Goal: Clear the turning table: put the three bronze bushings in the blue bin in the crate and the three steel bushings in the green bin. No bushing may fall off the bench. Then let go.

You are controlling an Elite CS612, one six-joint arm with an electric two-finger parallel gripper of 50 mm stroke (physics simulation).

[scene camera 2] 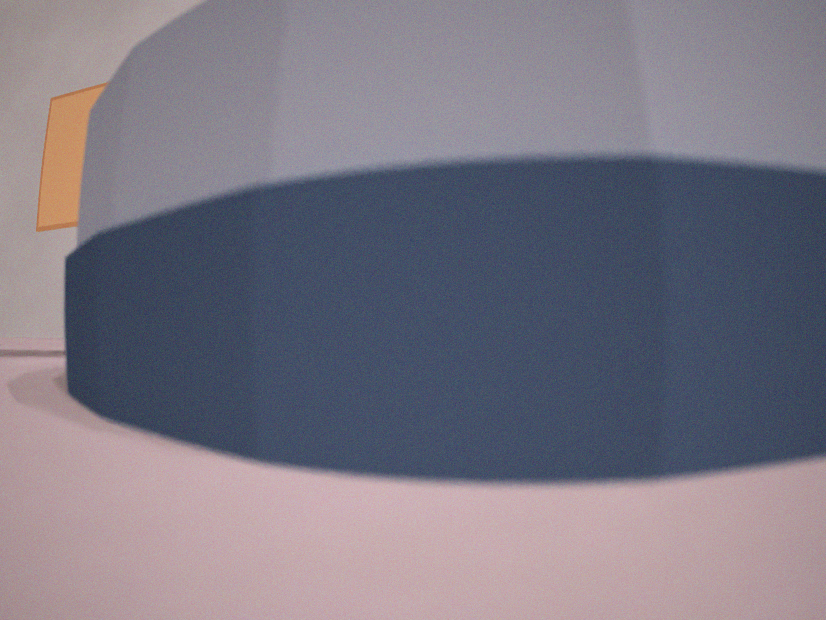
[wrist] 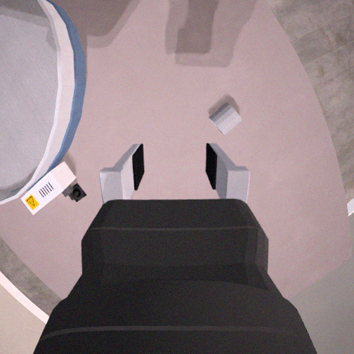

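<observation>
A steel bushing [wrist: 226,119] lies on its side on the pink bench [wrist: 285,165] [scene camera 2: 400,547] in the wrist view, ahead of the right finger and a little to its right. My gripper [wrist: 174,157] is open and empty above the bench, with the bushing outside the space between its fingers. The turning table [wrist: 25,100] [scene camera 2: 453,313] shows in part at the left of the wrist view and, in scene camera 2, as a large grey and dark blue side, very close. The bronze bushings, the crate and its blue and green bins do not show in either view.
A white box [wrist: 48,189] with a yellow warning label and a small black part [wrist: 76,192] stands at the turning table's edge, left of the gripper. Shadows fall across the bench at the top of the wrist view. An orange panel [scene camera 2: 63,156] is on the wall.
</observation>
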